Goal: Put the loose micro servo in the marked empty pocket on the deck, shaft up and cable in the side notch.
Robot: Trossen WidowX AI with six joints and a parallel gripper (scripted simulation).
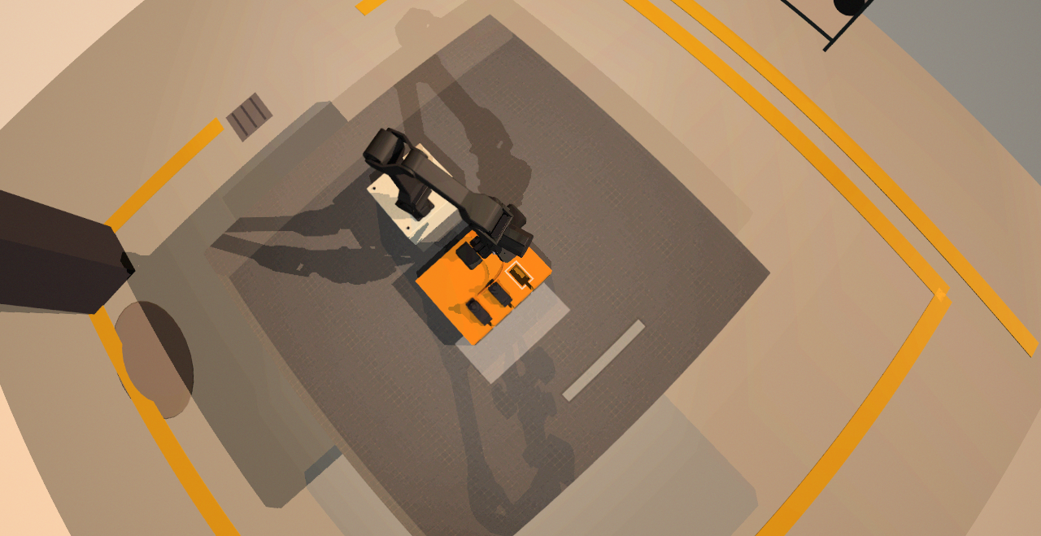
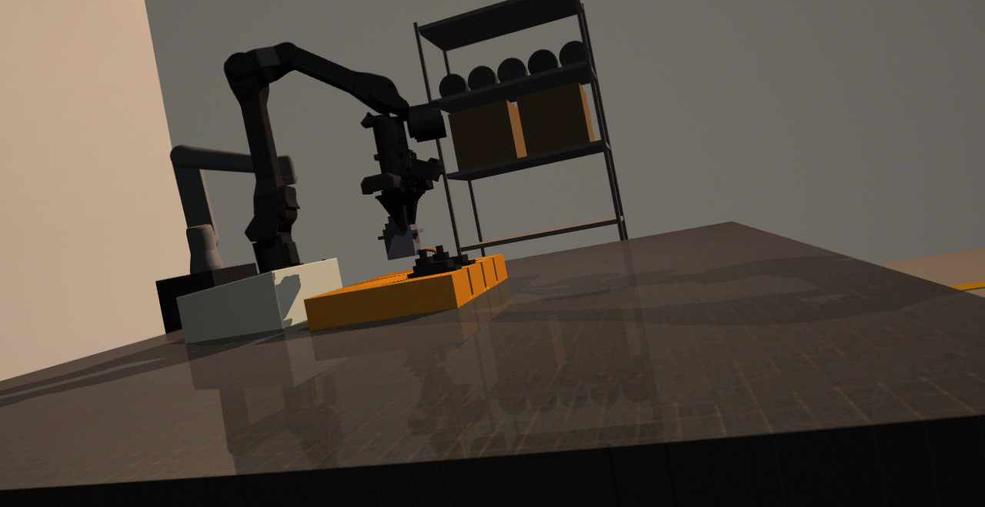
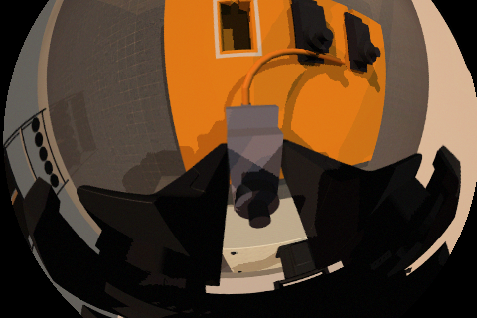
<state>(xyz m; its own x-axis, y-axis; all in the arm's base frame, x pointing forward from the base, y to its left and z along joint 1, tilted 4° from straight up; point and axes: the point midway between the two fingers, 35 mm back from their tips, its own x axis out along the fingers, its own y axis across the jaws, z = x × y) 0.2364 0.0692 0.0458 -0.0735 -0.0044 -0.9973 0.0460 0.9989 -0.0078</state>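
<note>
Right now the orange deck is 100 mm below my gripper tip, 70 mm to the right of it and 20 mm behind it.
</note>
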